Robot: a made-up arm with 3 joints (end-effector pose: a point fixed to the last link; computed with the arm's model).
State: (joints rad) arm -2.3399 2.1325 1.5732
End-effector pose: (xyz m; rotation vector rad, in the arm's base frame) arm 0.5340 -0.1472 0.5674 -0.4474 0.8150 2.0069
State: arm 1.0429 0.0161 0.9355
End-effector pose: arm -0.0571 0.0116 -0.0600 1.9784 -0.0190 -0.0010
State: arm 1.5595 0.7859 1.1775
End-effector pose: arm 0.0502 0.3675 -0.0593 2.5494 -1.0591 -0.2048
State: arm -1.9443 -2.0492 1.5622
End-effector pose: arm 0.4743 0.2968 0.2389 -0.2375 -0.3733 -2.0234
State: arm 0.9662 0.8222 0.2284
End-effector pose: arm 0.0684 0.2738 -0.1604 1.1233 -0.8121 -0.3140
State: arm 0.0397 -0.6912 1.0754
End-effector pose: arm 0.0338 -0.1737 0.2550 1.0685 0.6317 -0.3599
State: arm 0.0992 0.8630 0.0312
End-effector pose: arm 0.0905 -0.0209 -0.2860 0.1222 -0.8631 -0.0294
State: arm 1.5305 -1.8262 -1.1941
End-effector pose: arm 0.2702 -0.2944 0.0963 0.2370 0.3793 1.7930
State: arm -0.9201 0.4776 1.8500
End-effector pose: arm 0.0048 -0.3953 0.1189 0.9116 -0.0914 0.4865
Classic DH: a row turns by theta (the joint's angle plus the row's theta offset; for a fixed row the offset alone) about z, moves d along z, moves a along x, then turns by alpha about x. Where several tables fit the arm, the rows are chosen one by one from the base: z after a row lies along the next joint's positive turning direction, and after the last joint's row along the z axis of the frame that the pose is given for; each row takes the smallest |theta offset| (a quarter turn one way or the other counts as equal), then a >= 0, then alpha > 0; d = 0 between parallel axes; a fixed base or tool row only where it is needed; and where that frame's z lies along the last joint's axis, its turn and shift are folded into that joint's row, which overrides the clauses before.
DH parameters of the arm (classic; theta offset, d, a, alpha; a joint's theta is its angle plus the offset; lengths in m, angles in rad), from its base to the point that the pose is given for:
base (fixed): 1.5708 0.124 0 1.5708
joint 1: -1.5708 0.318 0.107 1.5708
joint 2: 0 0.14 0.1 -1.5708
joint 3: 1.5708 -0.375 0.081 -1.5708
tool (fixed): -1.5708 0.076 0 0

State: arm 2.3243 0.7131 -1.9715
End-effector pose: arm 0.1680 0.4391 0.3966 0.3377 0.3910 -0.6006
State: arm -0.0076 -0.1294 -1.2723
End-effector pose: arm -0.0739 -0.0452 -0.0880 -1.2780 0.1118 0.0820
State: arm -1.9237 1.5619 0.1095
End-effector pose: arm 0.3303 -0.4290 0.3542 -1.3911 -0.9212 1.4884
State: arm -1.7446 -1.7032 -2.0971
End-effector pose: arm 0.1611 0.3077 0.1867 1.7062 -2.0421 -0.3637
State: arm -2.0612 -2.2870 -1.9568
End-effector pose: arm 0.4106 0.3202 0.0665 1.0628 -2.5740 0.1345
